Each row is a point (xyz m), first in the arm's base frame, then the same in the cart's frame.
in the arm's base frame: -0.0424 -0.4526 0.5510
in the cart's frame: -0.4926 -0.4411 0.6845
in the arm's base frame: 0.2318 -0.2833 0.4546
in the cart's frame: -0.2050 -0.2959 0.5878
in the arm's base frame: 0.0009 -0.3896 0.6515
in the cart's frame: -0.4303 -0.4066 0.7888
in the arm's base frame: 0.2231 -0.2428 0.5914
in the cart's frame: -0.1939 -0.2834 0.7297
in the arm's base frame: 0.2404 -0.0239 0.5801
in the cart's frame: -0.1424 -0.0714 0.7575
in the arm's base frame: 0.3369 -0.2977 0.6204
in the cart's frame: -0.0883 -0.3585 0.7334
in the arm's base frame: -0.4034 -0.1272 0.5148
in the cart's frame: -0.7977 -0.0677 0.7554
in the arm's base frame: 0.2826 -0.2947 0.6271
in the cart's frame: -0.1405 -0.3493 0.7473
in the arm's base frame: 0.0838 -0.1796 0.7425
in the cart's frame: -0.3060 -0.2334 0.9063
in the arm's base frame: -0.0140 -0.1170 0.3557
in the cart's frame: -0.4288 -0.0801 0.5534
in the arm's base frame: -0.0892 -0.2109 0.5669
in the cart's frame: -0.4978 -0.2036 0.7511
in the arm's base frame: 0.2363 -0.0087 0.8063
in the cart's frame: -0.1224 -0.1023 0.9812
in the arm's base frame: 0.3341 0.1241 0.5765
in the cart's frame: -0.0267 0.0595 0.7699
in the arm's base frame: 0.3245 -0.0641 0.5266
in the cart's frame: -0.0715 -0.1113 0.6873
